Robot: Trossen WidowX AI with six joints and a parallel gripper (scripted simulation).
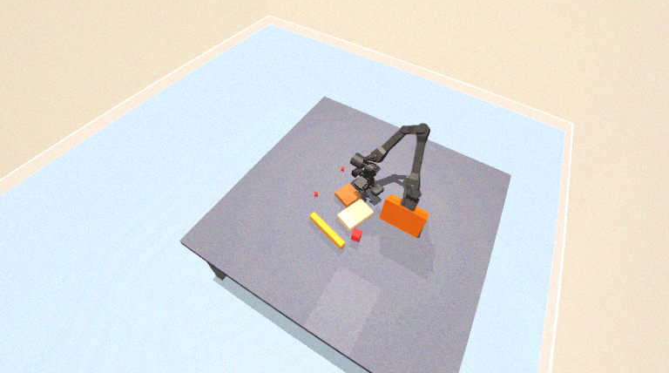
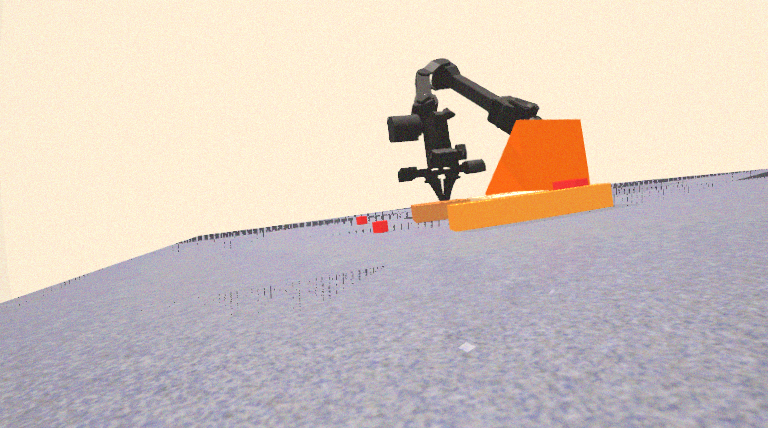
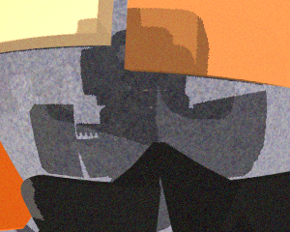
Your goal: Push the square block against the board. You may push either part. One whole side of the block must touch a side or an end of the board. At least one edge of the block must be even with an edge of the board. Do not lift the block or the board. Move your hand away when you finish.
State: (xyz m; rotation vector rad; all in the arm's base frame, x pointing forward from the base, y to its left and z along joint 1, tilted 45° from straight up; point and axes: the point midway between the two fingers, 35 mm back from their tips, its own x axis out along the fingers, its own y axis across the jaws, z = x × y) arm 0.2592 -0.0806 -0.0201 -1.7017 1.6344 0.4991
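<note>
Right now the orange square block is 50 mm ahead of my gripper tip, 90 mm to the left of it and 10 mm above it. From my gripper tip the other things lie so: tan board 50 mm behind, 160 mm to the left, 10 mm above; then long yellow board 10 mm ahead, 320 mm to the left, 10 mm above.
</note>
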